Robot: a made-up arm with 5 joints.
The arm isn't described. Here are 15 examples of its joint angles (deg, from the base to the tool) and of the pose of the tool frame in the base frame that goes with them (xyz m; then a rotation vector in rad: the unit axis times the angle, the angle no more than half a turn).
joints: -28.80 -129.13 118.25 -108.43 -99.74
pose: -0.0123 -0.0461 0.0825 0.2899 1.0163 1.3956
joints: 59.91 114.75 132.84 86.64 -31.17
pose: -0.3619 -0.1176 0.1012 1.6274 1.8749 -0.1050
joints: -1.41 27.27 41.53 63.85 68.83
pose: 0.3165 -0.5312 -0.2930 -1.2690 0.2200 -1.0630
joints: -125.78 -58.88 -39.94 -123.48 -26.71
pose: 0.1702 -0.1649 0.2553 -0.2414 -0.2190 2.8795
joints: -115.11 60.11 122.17 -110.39 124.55
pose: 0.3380 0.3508 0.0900 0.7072 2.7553 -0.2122
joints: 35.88 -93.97 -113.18 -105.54 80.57
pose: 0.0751 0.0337 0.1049 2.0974 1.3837 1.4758
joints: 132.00 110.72 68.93 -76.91 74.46
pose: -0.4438 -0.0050 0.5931 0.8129 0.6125 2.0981
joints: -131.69 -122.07 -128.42 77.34 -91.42
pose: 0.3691 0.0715 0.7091 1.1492 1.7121 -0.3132
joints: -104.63 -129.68 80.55 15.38 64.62
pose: 0.5581 0.3059 0.3811 -2.1050 -1.6012 -0.5533
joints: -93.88 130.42 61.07 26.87 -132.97
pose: 0.0268 0.2200 -0.4750 0.6037 -1.8199 1.1434
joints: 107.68 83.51 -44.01 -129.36 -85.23
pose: -0.5303 0.0562 0.1568 0.4786 -0.3814 0.5466
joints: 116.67 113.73 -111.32 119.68 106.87
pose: -0.2686 0.4040 -0.0914 0.8518 2.5661 -1.2776
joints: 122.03 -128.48 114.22 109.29 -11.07
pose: -0.3590 0.1612 0.1304 -0.4380 1.5188 -2.3637
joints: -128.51 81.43 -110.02 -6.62 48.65
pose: 0.1648 -0.0416 -0.1244 -0.8446 1.3983 0.9213
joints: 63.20 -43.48 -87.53 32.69 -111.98
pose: -0.4063 -0.5294 -0.4130 -0.3078 -0.4638 1.9829
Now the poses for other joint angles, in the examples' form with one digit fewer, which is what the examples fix.
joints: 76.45 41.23 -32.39 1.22 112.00
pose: -0.151 -0.699 0.159 -1.206 -0.125 -2.183
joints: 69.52 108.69 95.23 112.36 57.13
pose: -0.673 -0.262 -0.001 -1.228 2.469 -0.163
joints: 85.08 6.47 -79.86 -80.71 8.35
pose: -0.167 -0.135 0.016 1.290 0.159 -0.200
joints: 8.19 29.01 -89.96 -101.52 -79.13
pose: 0.051 -0.167 -0.538 0.023 -1.910 1.896
